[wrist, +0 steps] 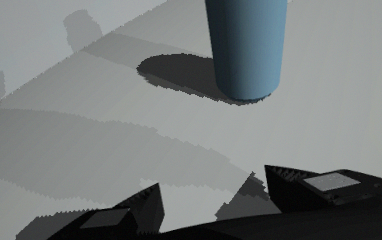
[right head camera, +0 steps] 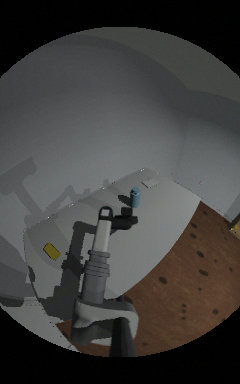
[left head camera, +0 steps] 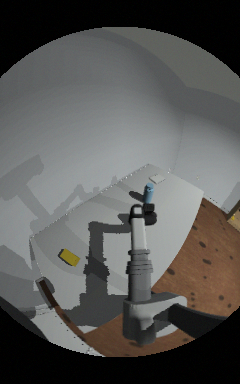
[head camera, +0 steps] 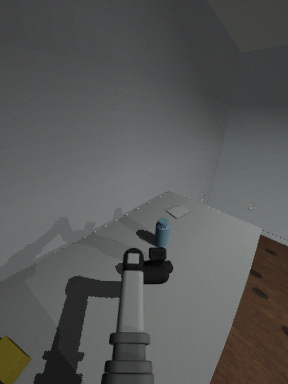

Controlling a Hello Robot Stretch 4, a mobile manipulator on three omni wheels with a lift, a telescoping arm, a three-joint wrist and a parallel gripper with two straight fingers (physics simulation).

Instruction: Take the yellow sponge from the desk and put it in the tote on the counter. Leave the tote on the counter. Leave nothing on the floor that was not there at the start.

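Frame: origin at the robot's base, x ahead, y left, z up, level; metres.
Seen in the pictures: gripper, between the fingertips: [wrist: 214,190].
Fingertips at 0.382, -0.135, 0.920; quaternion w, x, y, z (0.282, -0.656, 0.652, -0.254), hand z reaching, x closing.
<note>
Pixels of each thing's top centre, then the offset from my fingertips to it, as dx, dy, dz. "*": a spot on its surface instead. Level surfaces: height alone.
- yellow sponge, centre of its top: [head camera: 3,357] [left head camera: 67,256] [right head camera: 49,249] -0.352, +0.438, +0.038
- grey desk, height of its surface: dz -0.007
- blue bottle, centre of its top: [head camera: 163,220] [right head camera: 135,188] [left head camera: 149,184] +0.123, -0.056, +0.158
- flat pale square, a spot on its surface: [head camera: 178,211] [right head camera: 149,182] [left head camera: 156,178] * +0.418, -0.221, +0.002
- Brown floor, height of its surface: dz -0.957
The yellow sponge [head camera: 12,359] [left head camera: 69,257] [right head camera: 51,251] lies on the left part of the grey desk [head camera: 200,285] [left head camera: 172,215] [right head camera: 160,230], well to the left of the arm. It does not show in the wrist view. My gripper [head camera: 158,251] [left head camera: 148,206] [right head camera: 127,211] [wrist: 214,190] is open and empty, above the desk, with its fingertips spread apart in the wrist view. It is to the right of the sponge and close to a blue bottle. The tote and the counter cannot be made out in these views.
The blue bottle [head camera: 162,233] [left head camera: 148,193] [right head camera: 135,197] [wrist: 247,50] stands upright just beyond the gripper. A flat pale square [head camera: 178,211] [left head camera: 157,178] [right head camera: 150,183] lies behind it. A wall runs along the desk's back edge. Brown floor [head camera: 265,315] [left head camera: 210,260] [right head camera: 190,280] shows at the right.
</note>
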